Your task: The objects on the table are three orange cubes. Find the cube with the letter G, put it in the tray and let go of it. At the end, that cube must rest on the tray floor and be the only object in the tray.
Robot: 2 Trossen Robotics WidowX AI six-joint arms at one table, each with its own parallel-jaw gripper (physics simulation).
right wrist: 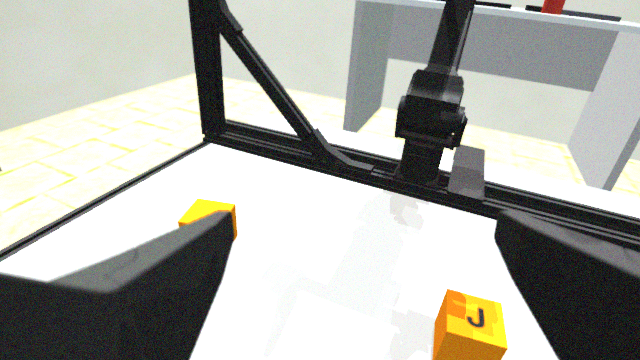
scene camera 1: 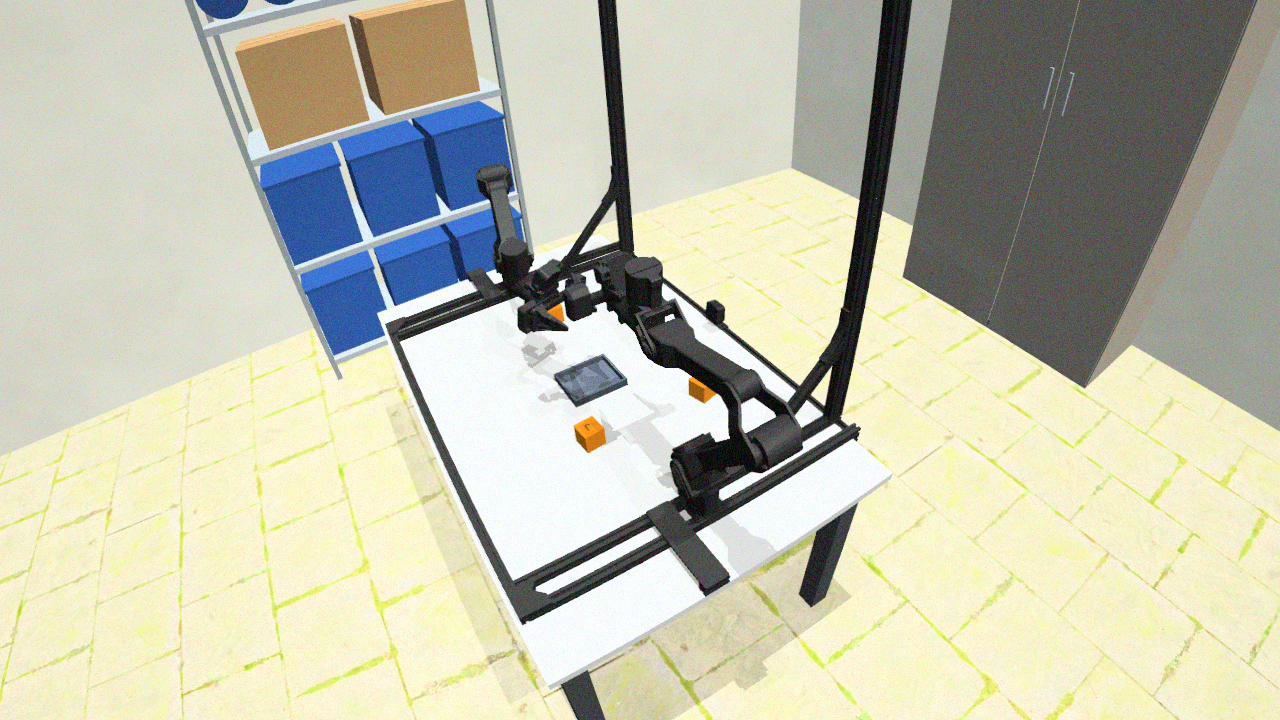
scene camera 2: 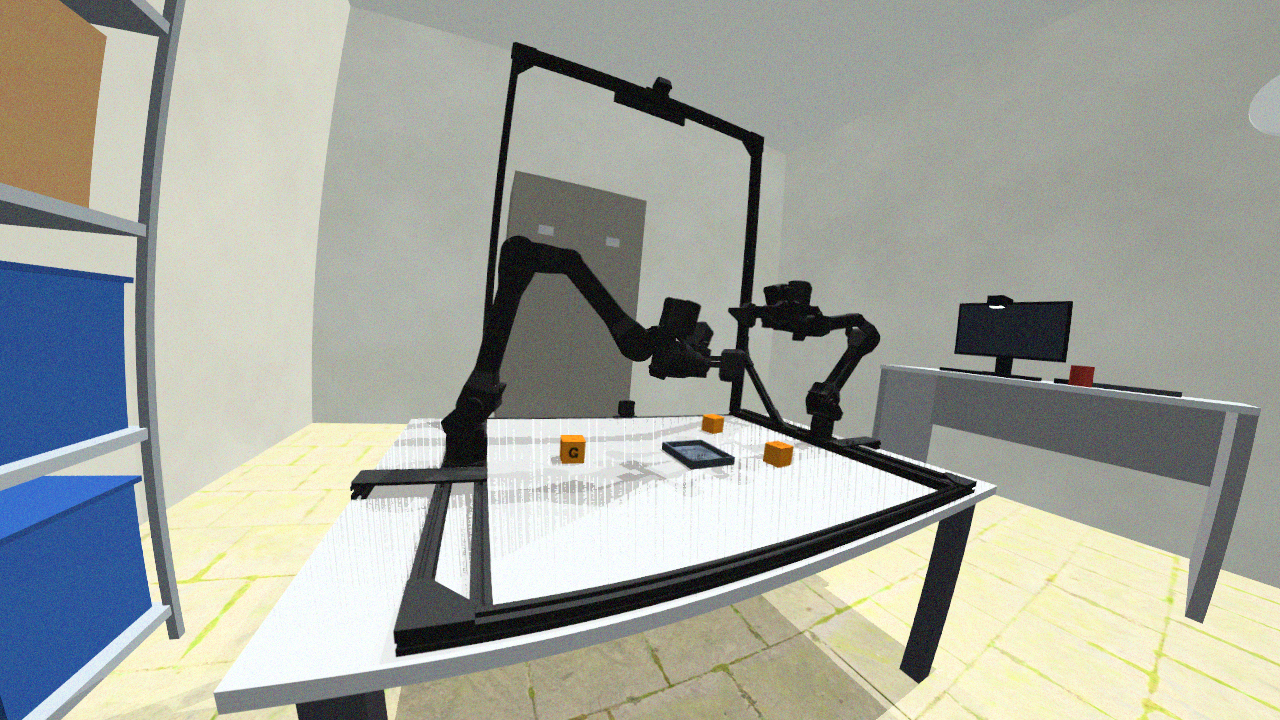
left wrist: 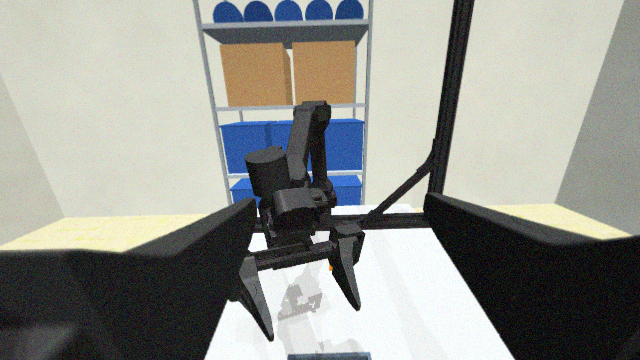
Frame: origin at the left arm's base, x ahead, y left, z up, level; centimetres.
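Seen in the pictures: left gripper, fingertip midpoint: point(scene camera 1: 592, 266) point(scene camera 2: 740, 309) point(left wrist: 340, 203); right gripper, fingertip midpoint: point(right wrist: 363, 224) point(scene camera 1: 582, 320) point(scene camera 2: 721, 370) point(left wrist: 319, 322); left arm's base, origin of the base link: point(right wrist: 417, 174) point(scene camera 1: 701, 503) point(scene camera 2: 820, 437); right arm's base, origin of the base link: point(scene camera 2: 465, 460) point(left wrist: 323, 220).
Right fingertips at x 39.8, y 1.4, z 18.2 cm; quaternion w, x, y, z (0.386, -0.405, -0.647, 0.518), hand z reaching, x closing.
Offsets run from my right fingertips to a thing's top centre. "spot": to the spot under its first point.
The G cube @(dy -4.7, dx +31.4, dz -15.6 cm) point(scene camera 2: 572, 449) point(scene camera 1: 555, 313) stands on the table near the right arm's base; in the left wrist view, a sliver of it point(left wrist: 331, 267) shows behind a finger of my right gripper. The J cube @(dy +7.5, dx -13.2, dz -15.6 cm) point(right wrist: 477, 320) point(scene camera 1: 589, 434) point(scene camera 2: 777, 454) and a third cube @(dy -19.9, dx -14.4, dz -15.6 cm) point(scene camera 1: 700, 388) point(scene camera 2: 712, 423) point(right wrist: 215, 206) stand apart, the third with no letter visible. The tray @(dy -1.2, dx +3.4, dz -18.3 cm) point(scene camera 1: 601, 392) point(scene camera 2: 682, 456) point(left wrist: 329, 356) is empty. My right gripper point(scene camera 2: 732, 365) point(left wrist: 319, 322) point(right wrist: 363, 224) is open and empty above the table. My left gripper point(scene camera 1: 590, 286) point(scene camera 2: 741, 313) is open and empty, raised.
A black frame surrounds the table, with uprights point(scene camera 2: 754, 232) at the back. In scene camera 1, the two grippers overlap near the G cube. A small black block @(spot: dy -37.2, dx +5.1, dz -16.1 cm) point(scene camera 1: 713, 311) point(scene camera 2: 625, 407) is at the table's back edge. A shelf unit and a desk stand beyond the table.
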